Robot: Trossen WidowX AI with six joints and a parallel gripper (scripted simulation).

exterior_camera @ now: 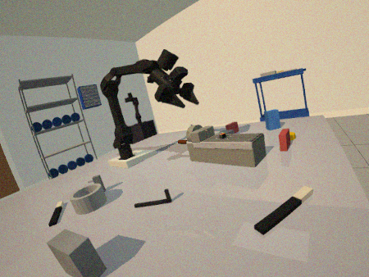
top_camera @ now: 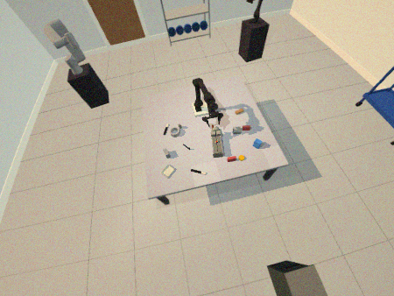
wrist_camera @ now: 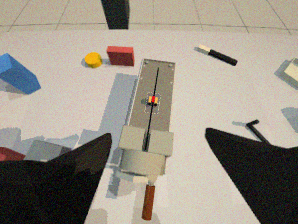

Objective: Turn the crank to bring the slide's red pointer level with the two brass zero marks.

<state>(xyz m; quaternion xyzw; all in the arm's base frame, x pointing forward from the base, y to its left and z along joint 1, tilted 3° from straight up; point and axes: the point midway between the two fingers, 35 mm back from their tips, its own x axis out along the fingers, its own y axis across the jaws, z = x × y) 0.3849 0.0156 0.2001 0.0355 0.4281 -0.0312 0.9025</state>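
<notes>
My gripper tip is 90 mm past the brown crank handle, 20 mm to the right of it and 130 mm above it. From my gripper tip the other things lie so: yellow disc 310 mm ahead, 150 mm to the left, 190 mm below; then red pointer 100 mm ahead, 20 mm to the right, 120 mm below; then black l-shaped piece 10 mm ahead, 290 mm to the right, 190 mm below.
</notes>
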